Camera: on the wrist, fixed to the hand. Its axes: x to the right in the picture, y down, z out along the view.
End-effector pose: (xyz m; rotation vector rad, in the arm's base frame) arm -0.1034 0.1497 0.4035 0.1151 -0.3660 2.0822
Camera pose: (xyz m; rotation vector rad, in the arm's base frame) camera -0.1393 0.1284 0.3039 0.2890 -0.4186 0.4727
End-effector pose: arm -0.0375 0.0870 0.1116 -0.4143 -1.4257 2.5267
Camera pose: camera 0.0097 0.1171 0.0193 0.6645 -1.2449 1.0936
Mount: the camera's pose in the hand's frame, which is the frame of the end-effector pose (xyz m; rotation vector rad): -0.0219 0.0619 -0.0857 -0.2589 -0.1544 -1.5705
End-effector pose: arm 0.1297 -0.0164 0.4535 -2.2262 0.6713 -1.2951
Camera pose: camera 0.0337 -0.0635 0.4387 2.1820 0.9911 1.1254
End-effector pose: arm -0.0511 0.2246 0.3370 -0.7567 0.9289 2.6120
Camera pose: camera -0.0252 0.1206 0.3241 -0.7973 -0.1643 1.3024
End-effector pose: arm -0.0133 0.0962 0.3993 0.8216 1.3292 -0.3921
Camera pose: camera -0.0358 0.1948 0.4370 -0.6331 1.6026 -1.4052
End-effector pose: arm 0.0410 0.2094 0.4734 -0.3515 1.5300 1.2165
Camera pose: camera -0.0450 0.1573 0.5126 -1.2706 0.5380 0.1263
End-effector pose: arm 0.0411 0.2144 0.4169 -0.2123 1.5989 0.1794
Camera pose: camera -0.0564 0.2539 0.4411 -1.5079 0.8767 -0.7951
